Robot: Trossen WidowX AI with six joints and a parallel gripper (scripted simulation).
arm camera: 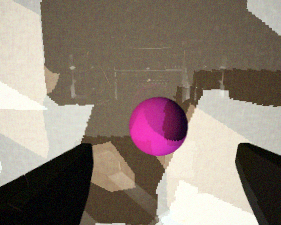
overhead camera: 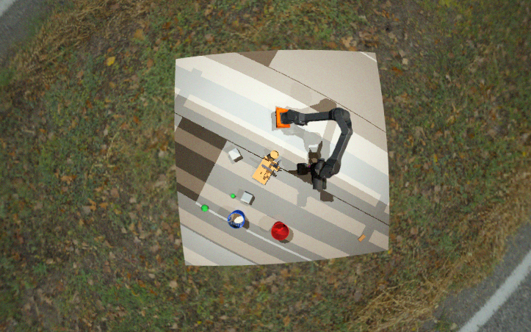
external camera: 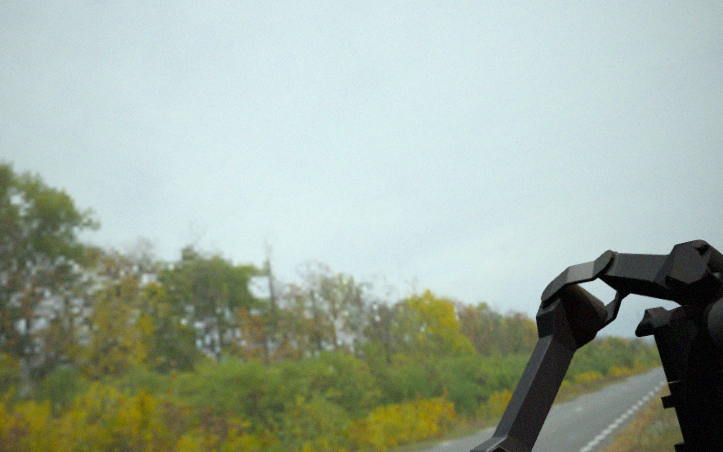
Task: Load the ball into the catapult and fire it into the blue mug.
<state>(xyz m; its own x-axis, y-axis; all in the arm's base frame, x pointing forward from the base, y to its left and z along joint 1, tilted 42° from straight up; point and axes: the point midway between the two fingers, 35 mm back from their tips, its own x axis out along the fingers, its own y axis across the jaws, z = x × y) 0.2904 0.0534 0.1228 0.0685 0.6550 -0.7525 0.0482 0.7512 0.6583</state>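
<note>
My gripper tip is 30 mm above the magenta ball. Round my gripper tip: catapult: 220 mm to the right, 40 mm behind; then blue mug: 440 mm to the right, 230 mm ahead, 20 mm below; then red mug: 320 mm ahead, 210 mm to the right, 20 mm below.
</note>
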